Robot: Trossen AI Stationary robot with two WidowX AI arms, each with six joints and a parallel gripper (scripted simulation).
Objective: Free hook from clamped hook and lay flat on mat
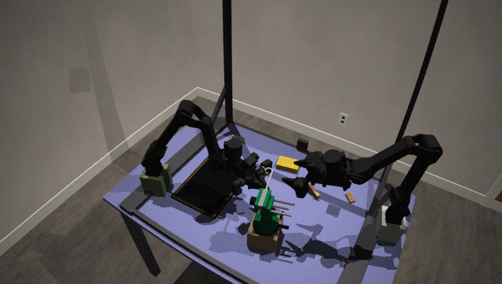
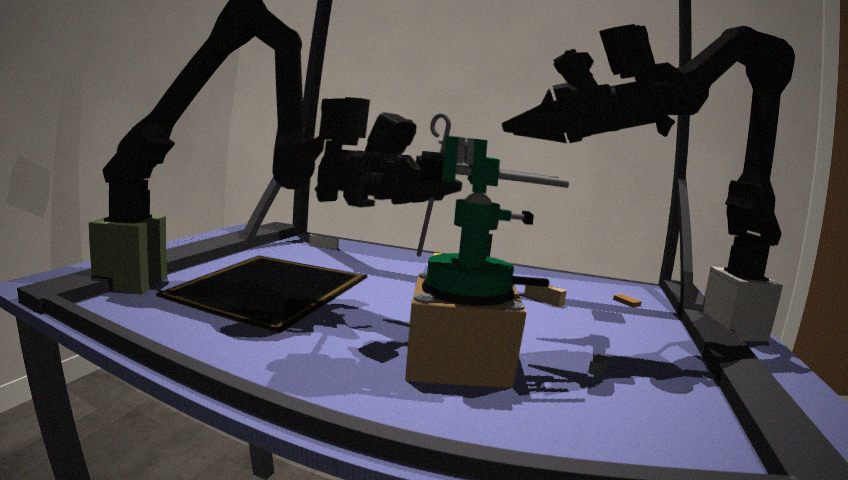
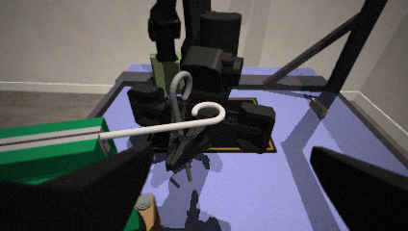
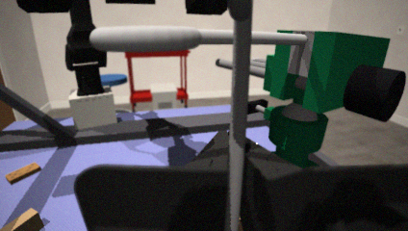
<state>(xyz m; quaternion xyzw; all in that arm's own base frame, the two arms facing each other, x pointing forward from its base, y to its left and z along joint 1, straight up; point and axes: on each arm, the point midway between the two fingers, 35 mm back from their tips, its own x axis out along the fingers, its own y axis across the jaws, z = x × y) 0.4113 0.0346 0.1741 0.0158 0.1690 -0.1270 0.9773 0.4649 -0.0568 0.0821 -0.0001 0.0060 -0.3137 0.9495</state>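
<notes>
The black mat lies 100 mm behind my right hand, 240 mm to the right of it and 180 mm below it. Also, from my right hand: pale block: 430 mm behind, 210 mm to the right, 170 mm below.
</notes>
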